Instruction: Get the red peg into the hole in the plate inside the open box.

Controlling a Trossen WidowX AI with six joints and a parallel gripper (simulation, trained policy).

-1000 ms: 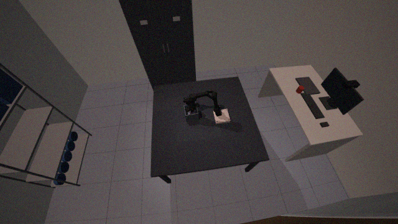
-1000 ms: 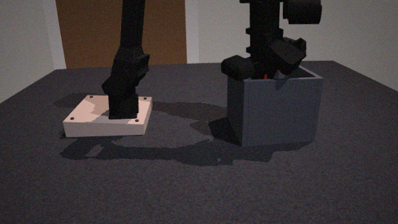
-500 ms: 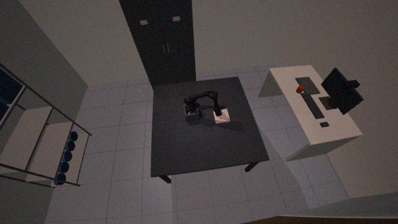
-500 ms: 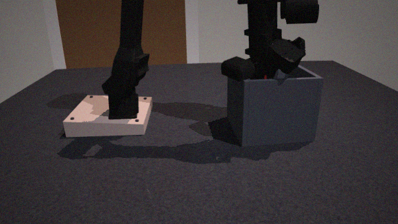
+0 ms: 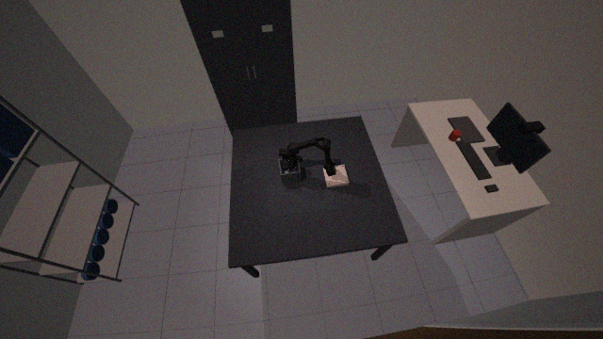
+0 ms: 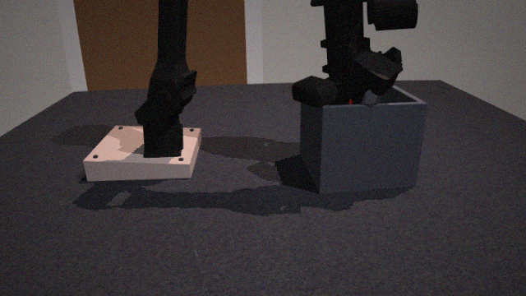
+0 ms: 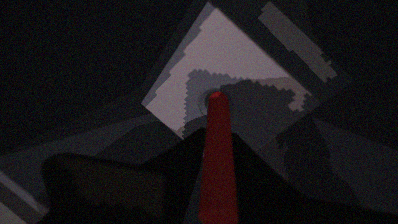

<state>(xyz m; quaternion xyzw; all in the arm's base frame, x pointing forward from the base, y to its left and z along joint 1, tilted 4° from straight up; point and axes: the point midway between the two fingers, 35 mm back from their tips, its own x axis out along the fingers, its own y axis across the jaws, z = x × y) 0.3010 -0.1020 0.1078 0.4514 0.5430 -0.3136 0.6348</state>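
Right now my gripper tip is 10 mm to the left of the red peg and 10 mm below it. Also, from my gripper tip: pale plate 30 mm below, 10 mm to the right, 10 mm ahead.
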